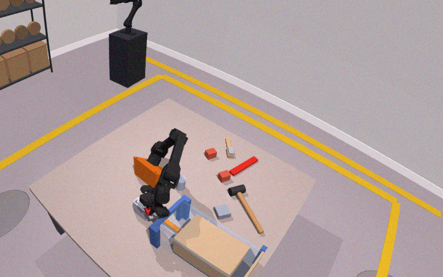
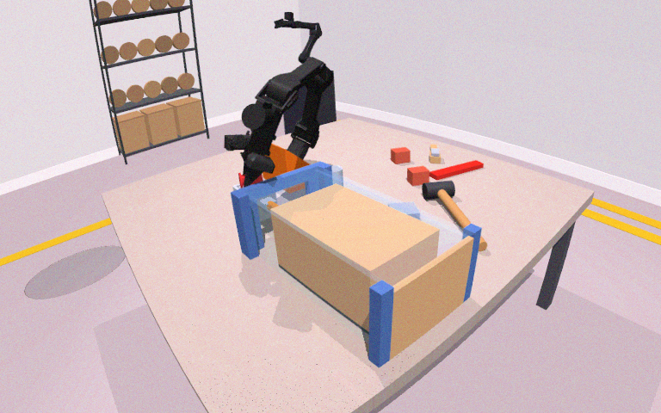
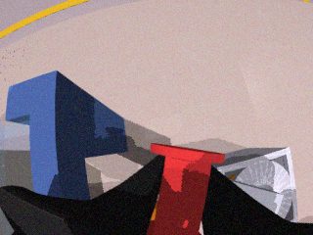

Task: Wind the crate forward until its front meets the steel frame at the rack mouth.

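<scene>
Now: the winch handle 2 cm behind my gripper tip, 4 cm to the left of it and 3 cm below it. The rest, counted from my gripper tip: red knob 1 cm ahead, 2 cm to the left; grey hand winch 9 cm behind, 6 cm to the left, 10 cm below; blue steel frame 8 cm ahead, 5 cm to the left, 3 cm below.
</scene>
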